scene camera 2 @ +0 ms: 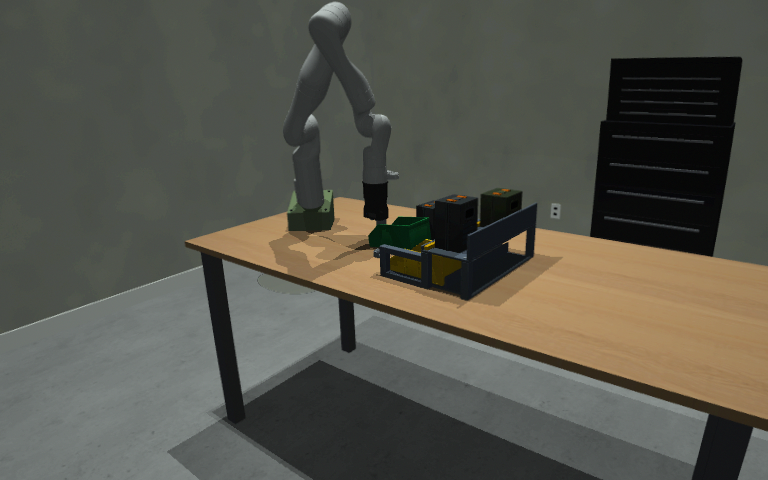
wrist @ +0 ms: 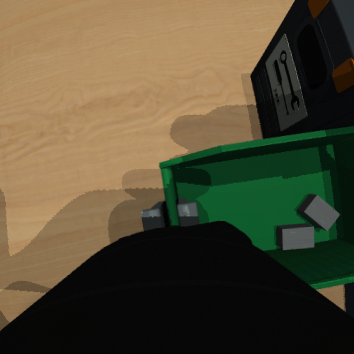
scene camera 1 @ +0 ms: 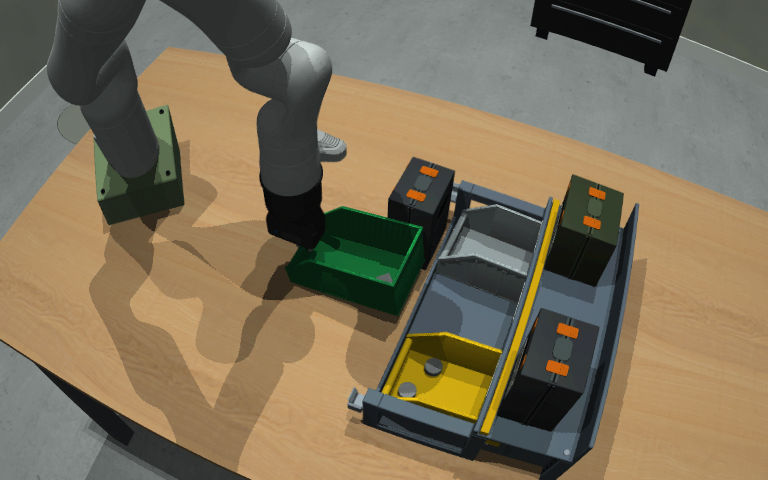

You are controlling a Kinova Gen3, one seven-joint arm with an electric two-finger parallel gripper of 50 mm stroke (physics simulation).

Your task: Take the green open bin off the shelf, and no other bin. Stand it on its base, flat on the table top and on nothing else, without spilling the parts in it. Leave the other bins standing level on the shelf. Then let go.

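Seen in the pictures: gripper, fingertip midpoint: [wrist: 172, 210] [scene camera 1: 307, 244]; arm's base, origin of the base link: [scene camera 2: 311, 201] [scene camera 1: 135, 153].
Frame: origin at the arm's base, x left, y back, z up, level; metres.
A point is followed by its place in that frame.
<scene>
The green open bin [scene camera 1: 351, 288] {x -0.135, y -0.423, z -0.037 m} [scene camera 2: 416, 230] {x -0.113, y -0.490, z -0.013 m} [wrist: 240, 200] {x -0.074, y -0.400, z -0.074 m} is off the shelf [scene camera 1: 419, 423] {x -0.317, y -0.553, z -0.012 m} [scene camera 2: 502, 226] {x -0.184, y -0.772, z 0.054 m}, in front of its middle gap, low over the table top [scene camera 1: 690, 339] {x -0.079, y -0.967, z -0.089 m}. It looks roughly upright; I cannot tell whether its base touches the table. Two grey blocks [wrist: 297, 237] {x -0.121, y -0.435, z -0.055 m} [wrist: 320, 212] {x -0.106, y -0.462, z -0.051 m} lie in it. My gripper [scene camera 1: 310, 249] {x -0.061, y -0.335, z -0.063 m} [scene camera 2: 380, 221] {x -0.061, y -0.335, z -0.063 m} [wrist: 172, 210] {x -0.061, y -0.335, z -0.063 m} is shut on the bin's low front wall, one finger inside and one outside. The grey bin [scene camera 1: 492, 277] {x -0.067, y -0.607, z -0.043 m} and the yellow bin [scene camera 1: 453, 390] {x -0.234, y -0.587, z -0.081 m} [scene camera 2: 404, 266] {x -0.288, y -0.546, z -0.057 m} stand on the shelf, with round parts in the yellow one.
A dark case [scene camera 1: 419, 195] {x -0.020, y -0.486, z 0.042 m} [wrist: 300, 75] {x 0.004, y -0.453, z -0.004 m} stands on the table close beside the green bin's far side. An olive case [scene camera 1: 589, 226] {x -0.070, y -0.711, z 0.109 m} [scene camera 2: 501, 206] {x -0.087, y -0.736, z 0.080 m} and another dark case [scene camera 1: 555, 373] {x -0.292, y -0.676, z 0.133 m} [scene camera 2: 455, 223] {x -0.308, y -0.698, z 0.085 m} stand behind the shelf's yellow rail [scene camera 1: 523, 308] {x -0.150, y -0.649, z 0.022 m}.
</scene>
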